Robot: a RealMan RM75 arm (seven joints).
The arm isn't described. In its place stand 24 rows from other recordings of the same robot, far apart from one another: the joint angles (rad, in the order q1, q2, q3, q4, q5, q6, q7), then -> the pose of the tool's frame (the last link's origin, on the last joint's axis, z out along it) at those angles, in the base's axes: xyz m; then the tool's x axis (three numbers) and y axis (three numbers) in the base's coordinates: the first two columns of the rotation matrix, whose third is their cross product.
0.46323 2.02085 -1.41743 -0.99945 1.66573 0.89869 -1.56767 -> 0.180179 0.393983 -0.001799 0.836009 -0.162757 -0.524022 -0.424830 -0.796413 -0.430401
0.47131 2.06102 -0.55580 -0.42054 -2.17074 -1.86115 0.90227 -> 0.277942 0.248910 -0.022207 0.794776 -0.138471 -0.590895 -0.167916 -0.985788 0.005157
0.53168 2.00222 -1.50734 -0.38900 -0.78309 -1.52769 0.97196 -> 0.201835 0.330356 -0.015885 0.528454 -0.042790 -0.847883 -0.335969 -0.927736 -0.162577
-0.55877 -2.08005 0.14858 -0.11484 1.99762 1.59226 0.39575 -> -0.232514 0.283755 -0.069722 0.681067 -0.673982 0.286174 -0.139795 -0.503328 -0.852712
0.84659 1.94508 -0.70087 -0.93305 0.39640 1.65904 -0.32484 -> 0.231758 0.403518 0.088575 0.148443 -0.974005 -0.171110 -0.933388 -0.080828 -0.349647
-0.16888 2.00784 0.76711 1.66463 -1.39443 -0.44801 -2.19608 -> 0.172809 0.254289 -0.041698 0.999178 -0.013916 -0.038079 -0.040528 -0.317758 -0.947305
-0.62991 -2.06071 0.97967 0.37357 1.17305 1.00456 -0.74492 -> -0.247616 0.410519 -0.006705 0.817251 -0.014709 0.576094 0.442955 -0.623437 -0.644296
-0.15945 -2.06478 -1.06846 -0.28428 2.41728 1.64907 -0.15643 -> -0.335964 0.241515 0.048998 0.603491 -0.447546 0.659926 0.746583 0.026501 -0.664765
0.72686 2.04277 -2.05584 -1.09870 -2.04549 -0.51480 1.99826 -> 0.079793 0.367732 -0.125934 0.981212 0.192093 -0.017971 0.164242 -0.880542 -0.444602
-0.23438 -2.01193 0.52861 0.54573 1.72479 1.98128 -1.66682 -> -0.310530 0.222054 0.059842 0.245536 0.567477 0.785928 0.684597 -0.675514 0.273874
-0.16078 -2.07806 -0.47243 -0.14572 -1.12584 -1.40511 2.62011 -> -0.375263 0.220038 -0.014402 0.401437 0.010502 0.915827 0.913436 -0.077693 -0.399498
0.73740 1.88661 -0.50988 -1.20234 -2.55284 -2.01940 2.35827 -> 0.225380 0.354811 0.161740 0.539381 -0.828320 -0.151505 -0.833731 -0.500082 -0.234118
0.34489 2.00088 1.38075 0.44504 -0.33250 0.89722 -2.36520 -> 0.308070 0.338174 -0.031417 0.643998 -0.233537 -0.728510 -0.722215 -0.499679 -0.478253
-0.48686 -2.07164 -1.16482 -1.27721 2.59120 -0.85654 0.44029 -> -0.165887 0.337303 -0.104808 0.914545 0.391154 -0.102983 0.291382 -0.813697 -0.502985
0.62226 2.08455 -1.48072 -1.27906 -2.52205 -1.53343 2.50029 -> 0.172804 0.344739 -0.029853 0.776280 -0.566204 0.277133 -0.482439 -0.816572 -0.316958
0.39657 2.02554 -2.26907 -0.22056 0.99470 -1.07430 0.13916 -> 0.360130 0.331311 0.014270 0.670742 -0.003304 -0.741684 -0.741233 0.032147 -0.670477
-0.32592 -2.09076 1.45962 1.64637 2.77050 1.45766 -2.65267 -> -0.216938 0.326635 0.033676 0.699703 0.707297 -0.100728 0.487545 -0.575781 -0.656336
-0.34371 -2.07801 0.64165 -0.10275 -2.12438 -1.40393 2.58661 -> -0.351083 0.260393 -0.028588 0.456931 0.087928 0.885145 0.868043 -0.261337 -0.422142
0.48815 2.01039 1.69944 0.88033 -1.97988 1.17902 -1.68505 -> 0.248131 0.341032 -0.047421 0.996537 -0.082303 0.011870 -0.078057 -0.975080 -0.207670
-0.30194 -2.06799 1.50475 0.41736 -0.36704 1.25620 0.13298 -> -0.331248 0.329723 0.087975 0.822599 -0.335585 0.459035 0.547760 0.251006 -0.798094
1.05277 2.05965 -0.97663 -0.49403 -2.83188 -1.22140 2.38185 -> 0.204826 0.421895 -0.041098 0.646601 -0.719668 0.252953 -0.583210 -0.680123 -0.444185
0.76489 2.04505 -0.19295 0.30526 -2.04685 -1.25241 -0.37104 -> 0.192076 0.313451 -0.118773 0.731145 0.619946 -0.284770 0.292396 -0.661892 -0.690220
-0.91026 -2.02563 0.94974 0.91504 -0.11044 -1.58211 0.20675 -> -0.225071 0.407973 0.051507 0.195396 0.980724 0.001108 0.730789 -0.144846 -0.667059
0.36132 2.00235 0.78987 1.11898 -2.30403 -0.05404 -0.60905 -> 0.176166 0.314323 -0.130470 0.956535 -0.100675 -0.273689 -0.257250 -0.733327 -0.629329
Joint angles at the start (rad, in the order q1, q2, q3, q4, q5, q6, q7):
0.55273 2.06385 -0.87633 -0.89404 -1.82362 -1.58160 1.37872
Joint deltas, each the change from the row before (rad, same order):
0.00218 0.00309 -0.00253 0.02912 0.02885 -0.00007 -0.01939
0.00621 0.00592 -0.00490 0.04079 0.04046 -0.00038 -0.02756
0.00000 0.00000 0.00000 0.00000 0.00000 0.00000 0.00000
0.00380 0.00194 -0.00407 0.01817 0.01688 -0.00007 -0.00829
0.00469 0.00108 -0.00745 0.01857 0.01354 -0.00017 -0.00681
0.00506 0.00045 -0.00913 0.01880 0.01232 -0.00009 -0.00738
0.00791 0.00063 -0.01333 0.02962 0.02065 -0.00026 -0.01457
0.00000 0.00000 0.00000 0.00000 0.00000 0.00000 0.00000
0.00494 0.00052 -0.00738 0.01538 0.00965 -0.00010 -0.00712
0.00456 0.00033 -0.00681 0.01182 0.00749 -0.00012 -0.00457
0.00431 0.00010 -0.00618 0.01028 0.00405 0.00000 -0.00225
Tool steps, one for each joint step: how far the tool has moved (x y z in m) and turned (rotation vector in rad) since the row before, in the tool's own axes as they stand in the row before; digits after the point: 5 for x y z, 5 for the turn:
0.00094 0.00204 0.00342 -0.00578 -0.03144 0.00788
0.00056 0.00293 0.00602 -0.00974 -0.04495 0.00923
0.00000 0.00000 0.00000 0.00000 0.00000 0.00000
0.00027 0.00123 0.00288 -0.00562 -0.01750 0.00692
0.00072 0.00147 0.00326 -0.00925 -0.01203 0.00745
0.00094 0.00152 0.00332 -0.01055 -0.00941 0.00648
0.00135 0.00221 0.00490 -0.01477 -0.01614 0.00765
0.00000 0.00000 0.00000 0.00000 0.00000 0.00000
0.00071 0.00116 0.00282 -0.00859 -0.00718 0.00399
0.00041 0.00092 0.00246 -0.00787 -0.00495 0.00333
0.00062 0.00083 0.00217 -0.00770 -0.00160 0.00431

